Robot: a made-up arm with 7 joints. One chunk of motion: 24 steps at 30 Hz.
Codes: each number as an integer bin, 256 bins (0 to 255) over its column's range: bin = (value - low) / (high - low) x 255, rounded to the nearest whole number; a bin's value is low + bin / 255 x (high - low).
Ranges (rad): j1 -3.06..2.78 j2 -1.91..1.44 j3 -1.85..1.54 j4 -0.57..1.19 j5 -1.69..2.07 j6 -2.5..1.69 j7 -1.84..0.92
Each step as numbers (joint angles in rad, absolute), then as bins.
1 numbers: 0.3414 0.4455 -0.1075 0.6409 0.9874 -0.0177 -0.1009
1 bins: 149 179 131 175 182 151 161
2 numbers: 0.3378 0.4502 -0.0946 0.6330 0.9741 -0.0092 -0.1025
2 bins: 148 180 132 174 181 152 161
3 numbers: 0.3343 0.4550 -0.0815 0.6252 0.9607 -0.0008 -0.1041
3 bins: 148 180 133 173 180 152 160
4 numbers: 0.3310 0.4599 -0.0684 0.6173 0.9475 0.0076 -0.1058
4 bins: 148 180 134 172 179 153 160
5 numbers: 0.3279 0.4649 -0.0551 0.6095 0.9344 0.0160 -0.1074
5 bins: 148 181 135 171 178 153 160
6 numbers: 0.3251 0.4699 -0.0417 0.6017 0.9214 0.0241 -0.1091
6 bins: 148 181 136 170 177 154 160
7 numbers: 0.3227 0.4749 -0.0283 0.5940 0.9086 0.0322 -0.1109
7 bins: 148 182 137 169 176 154 160
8 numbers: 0.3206 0.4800 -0.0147 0.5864 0.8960 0.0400 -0.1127
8 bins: 148 182 138 168 175 155 160
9 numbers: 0.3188 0.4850 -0.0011 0.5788 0.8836 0.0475 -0.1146
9 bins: 148 182 139 166 175 155 159
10 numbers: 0.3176 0.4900 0.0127 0.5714 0.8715 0.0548 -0.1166
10 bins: 147 183 140 165 174 155 159
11 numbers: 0.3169 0.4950 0.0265 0.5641 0.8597 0.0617 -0.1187
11 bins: 147 183 141 164 173 156 159
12 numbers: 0.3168 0.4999 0.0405 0.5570 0.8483 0.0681 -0.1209
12 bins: 147 183 142 163 172 156 159
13 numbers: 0.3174 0.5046 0.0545 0.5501 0.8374 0.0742 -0.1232
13 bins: 147 184 143 162 171 157 159
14 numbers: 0.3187 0.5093 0.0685 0.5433 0.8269 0.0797 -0.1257
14 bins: 148 184 144 161 171 157 158
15 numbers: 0.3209 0.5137 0.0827 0.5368 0.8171 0.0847 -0.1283
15 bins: 148 184 145 160 170 157 158
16 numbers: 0.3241 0.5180 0.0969 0.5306 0.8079 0.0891 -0.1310
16 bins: 148 185 146 159 169 158 158
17 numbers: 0.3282 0.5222 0.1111 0.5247 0.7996 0.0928 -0.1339
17 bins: 148 185 148 159 169 158 158
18 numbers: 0.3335 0.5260 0.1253 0.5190 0.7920 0.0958 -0.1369
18 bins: 148 185 149 158 168 158 157
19 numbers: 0.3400 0.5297 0.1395 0.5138 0.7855 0.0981 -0.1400
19 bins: 148 186 150 157 168 158 157
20 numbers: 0.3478 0.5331 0.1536 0.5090 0.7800 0.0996 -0.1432
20 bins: 149 186 151 156 168 158 157
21 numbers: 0.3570 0.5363 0.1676 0.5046 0.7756 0.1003 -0.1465
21 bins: 149 186 152 156 167 158 156
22 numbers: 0.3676 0.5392 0.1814 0.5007 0.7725 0.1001 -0.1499
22 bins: 150 186 153 155 167 158 156
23 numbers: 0.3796 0.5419 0.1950 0.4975 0.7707 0.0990 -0.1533
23 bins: 150 187 154 155 167 158 156
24 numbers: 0.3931 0.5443 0.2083 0.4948 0.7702 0.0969 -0.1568
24 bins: 151 187 155 154 167 158 156
